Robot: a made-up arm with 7 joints.
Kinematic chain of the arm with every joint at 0, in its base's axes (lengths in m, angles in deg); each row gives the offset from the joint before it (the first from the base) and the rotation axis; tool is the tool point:
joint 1: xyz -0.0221 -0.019 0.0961 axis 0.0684 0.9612 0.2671
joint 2: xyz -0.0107 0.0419 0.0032 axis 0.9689 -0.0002 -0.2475
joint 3: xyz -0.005 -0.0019 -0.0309 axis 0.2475 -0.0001 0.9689
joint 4: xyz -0.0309 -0.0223 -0.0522 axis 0.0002 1 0
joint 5: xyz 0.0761 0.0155 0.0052 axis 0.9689 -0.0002 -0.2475
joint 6: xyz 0.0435 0.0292 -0.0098 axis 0.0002 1 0
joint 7: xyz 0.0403 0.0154 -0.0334 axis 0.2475 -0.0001 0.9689
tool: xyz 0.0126 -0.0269 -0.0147
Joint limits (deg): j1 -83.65..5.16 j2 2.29..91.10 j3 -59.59..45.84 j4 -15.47..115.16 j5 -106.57..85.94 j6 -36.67..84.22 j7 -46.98..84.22
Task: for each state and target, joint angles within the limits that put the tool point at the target. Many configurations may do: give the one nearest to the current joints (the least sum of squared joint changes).
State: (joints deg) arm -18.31 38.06 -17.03 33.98 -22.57 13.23 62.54
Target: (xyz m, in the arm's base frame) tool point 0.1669 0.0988 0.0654
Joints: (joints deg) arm -25.50 48.05 -2.22 -1.70 -12.24 9.65 62.64
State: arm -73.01 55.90 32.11 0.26 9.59 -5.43 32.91
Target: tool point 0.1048 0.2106 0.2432
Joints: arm -83.65 76.52 11.78 51.49 11.56 -19.74 50.81
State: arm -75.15 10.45 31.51 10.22 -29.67 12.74 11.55
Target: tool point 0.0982 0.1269 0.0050
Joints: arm -22.60 9.99 45.84 -2.12 -13.22 29.65 2.02
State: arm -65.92 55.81 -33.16 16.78 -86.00 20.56 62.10
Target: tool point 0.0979 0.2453 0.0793
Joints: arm -58.79 91.10 -30.48 46.01 -57.69 40.47 71.37
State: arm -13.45 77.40 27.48 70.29 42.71 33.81 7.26
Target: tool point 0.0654 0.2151 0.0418
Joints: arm -22.33 55.09 12.49 46.54 46.64 39.49 -1.68
